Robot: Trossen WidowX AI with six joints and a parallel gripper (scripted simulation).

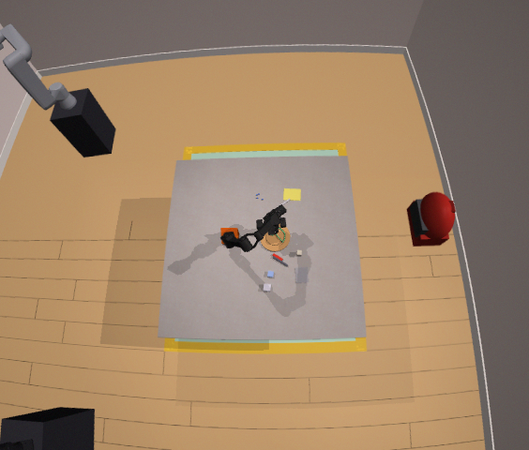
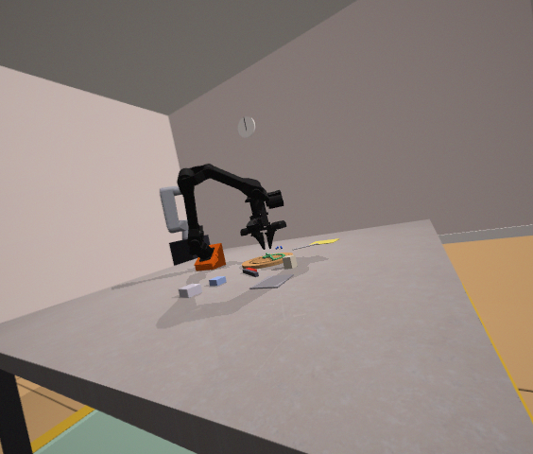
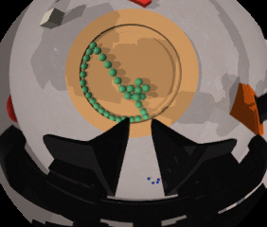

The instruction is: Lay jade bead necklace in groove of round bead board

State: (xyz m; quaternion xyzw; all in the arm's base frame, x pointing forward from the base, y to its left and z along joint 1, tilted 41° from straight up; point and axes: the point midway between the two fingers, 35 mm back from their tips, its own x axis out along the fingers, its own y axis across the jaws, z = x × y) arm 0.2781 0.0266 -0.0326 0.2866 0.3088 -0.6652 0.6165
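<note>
The round wooden bead board lies 2 cm ahead of my gripper tip, 5 cm to the right of it and 3 cm below it. The rest, counted from my gripper tip: beige cube 16 cm ahead, 18 cm to the right, 2 cm below; then red-handled tool 3 cm ahead, 20 cm to the right, 4 cm below; then blue block 3 cm behind, 30 cm to the right, 3 cm below.
</note>
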